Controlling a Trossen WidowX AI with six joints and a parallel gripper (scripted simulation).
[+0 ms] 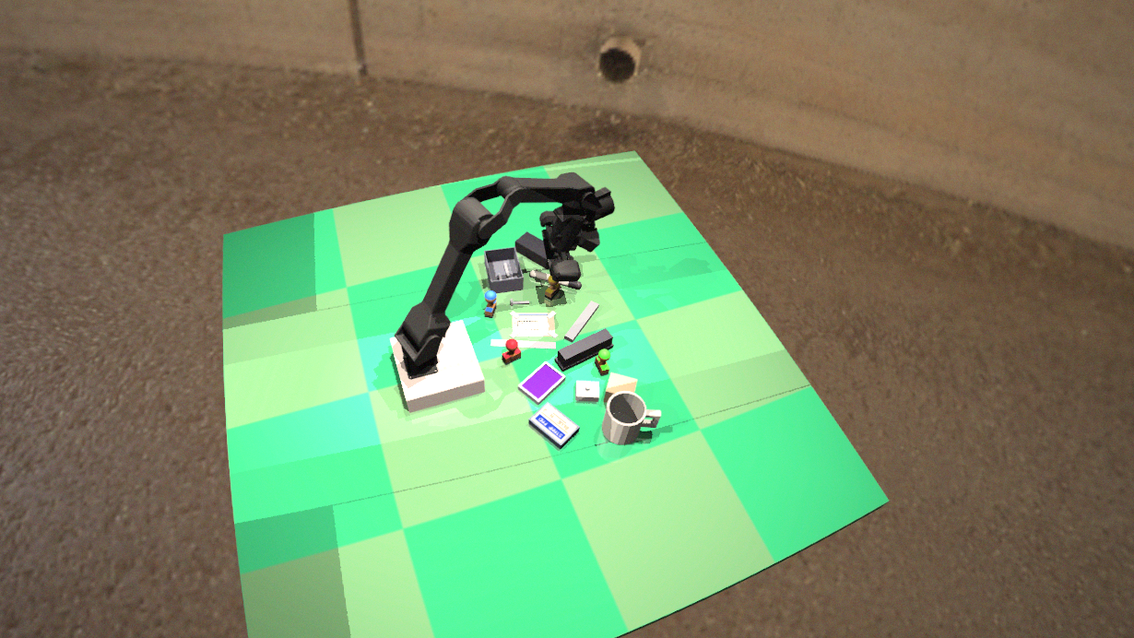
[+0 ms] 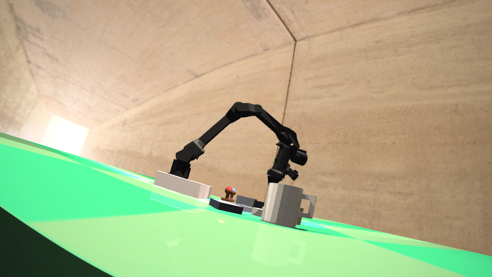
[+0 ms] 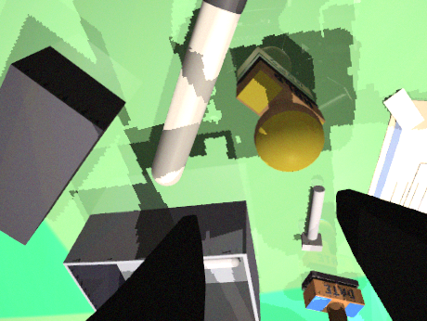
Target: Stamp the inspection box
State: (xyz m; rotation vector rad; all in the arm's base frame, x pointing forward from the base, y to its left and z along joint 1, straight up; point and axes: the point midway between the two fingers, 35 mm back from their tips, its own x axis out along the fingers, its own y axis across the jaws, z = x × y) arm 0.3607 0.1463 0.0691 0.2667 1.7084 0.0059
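My gripper tip is 26 cm to the left of the green stamp, 7 cm above it and 3 cm short of it. The rest, counted from my gripper tip: grey tray (9 cm behind, 8 cm to the left, 7 cm below); then yellow stamp (7 cm below, 1 cm to the right, 1 cm ahead); then white card (9 cm to the right, 9 cm below, 7 cm behind).
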